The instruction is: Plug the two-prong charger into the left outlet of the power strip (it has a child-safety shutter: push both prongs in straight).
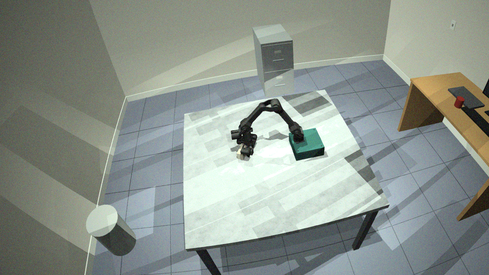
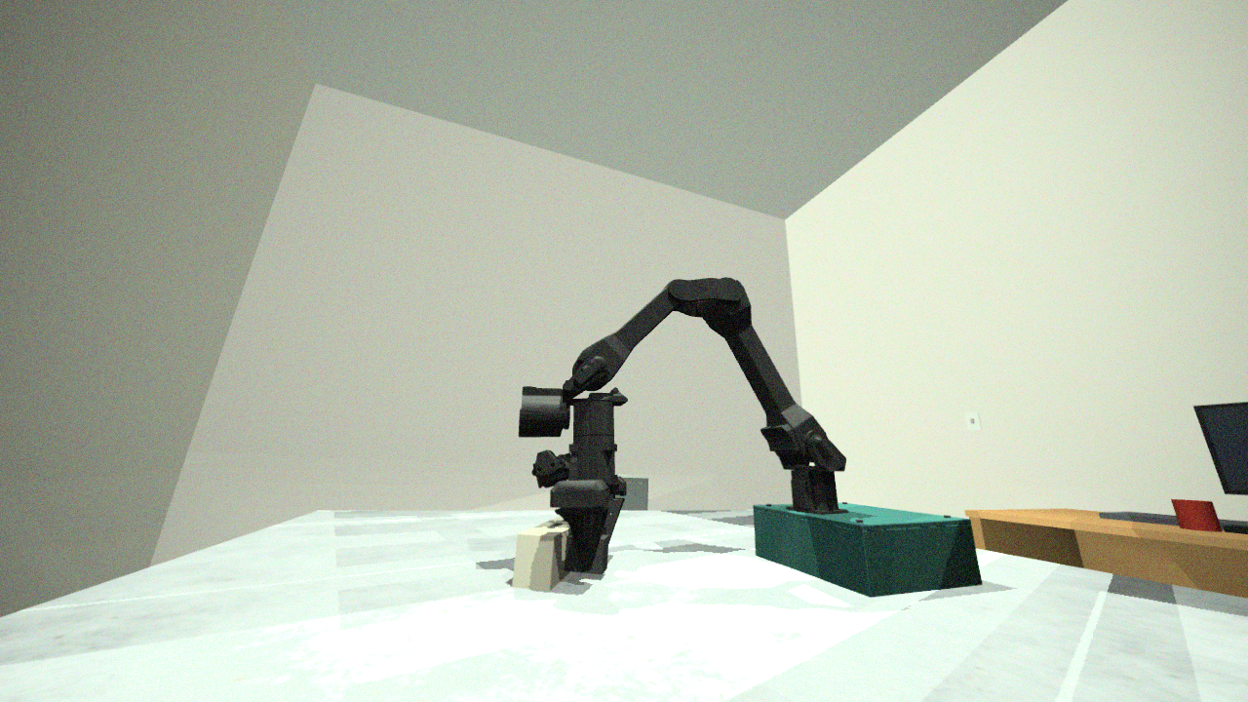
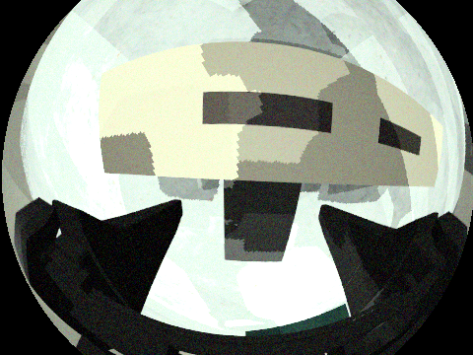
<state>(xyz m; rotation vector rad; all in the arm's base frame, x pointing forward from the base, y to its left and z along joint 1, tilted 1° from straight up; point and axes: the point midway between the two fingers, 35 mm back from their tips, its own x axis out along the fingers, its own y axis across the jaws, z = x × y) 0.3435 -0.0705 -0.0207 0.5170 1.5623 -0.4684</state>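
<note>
Right now my gripper tip is 2 cm to the left of the charger, 2 cm short of it and 1 cm below it.
</note>
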